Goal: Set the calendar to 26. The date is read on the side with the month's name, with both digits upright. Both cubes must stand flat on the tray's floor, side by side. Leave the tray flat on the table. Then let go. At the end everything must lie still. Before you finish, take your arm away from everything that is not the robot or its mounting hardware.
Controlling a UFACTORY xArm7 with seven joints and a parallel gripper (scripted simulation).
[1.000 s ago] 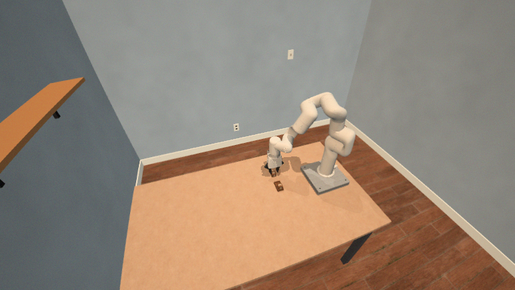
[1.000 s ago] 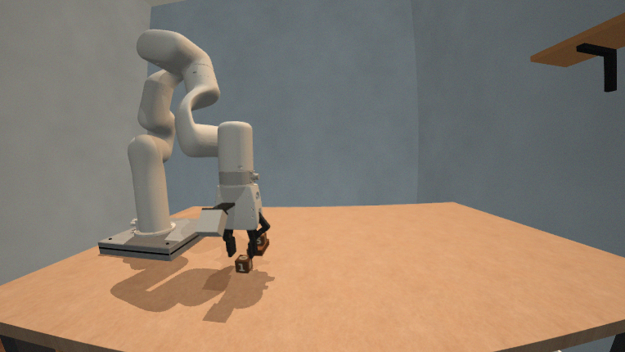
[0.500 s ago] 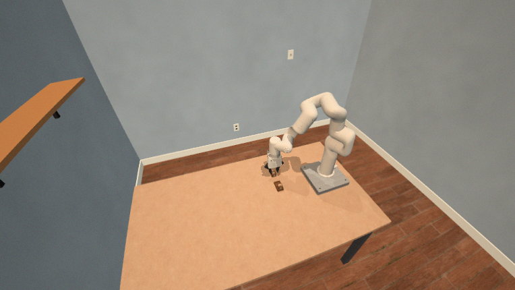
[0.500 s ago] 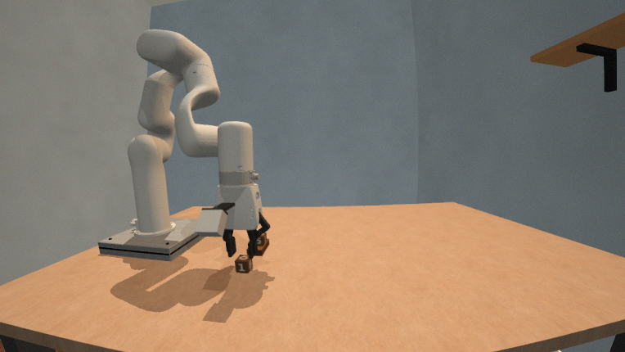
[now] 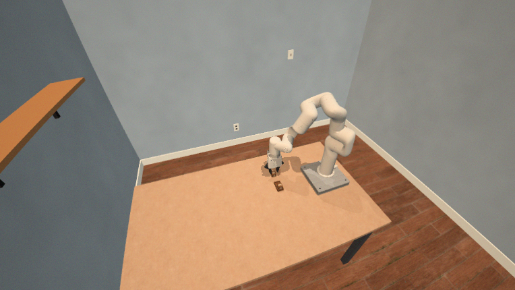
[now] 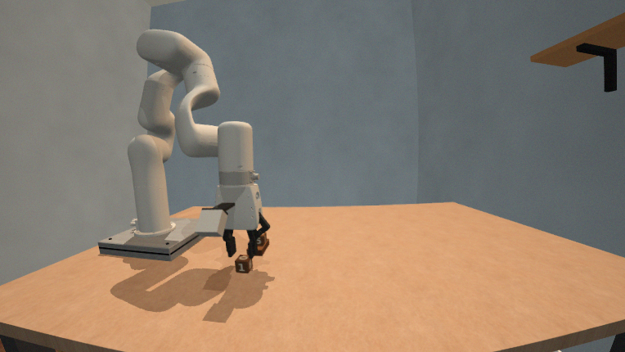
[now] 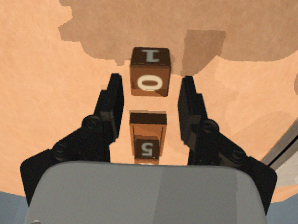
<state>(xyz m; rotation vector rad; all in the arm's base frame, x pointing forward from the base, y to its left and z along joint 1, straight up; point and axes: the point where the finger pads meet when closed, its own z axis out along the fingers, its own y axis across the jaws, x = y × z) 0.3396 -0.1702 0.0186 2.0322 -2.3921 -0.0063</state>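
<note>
My gripper is now 4 cm above the brown cube. Round my hand: brown tray 2 cm ahead, 11 cm to the left, 5 cm below.
</note>
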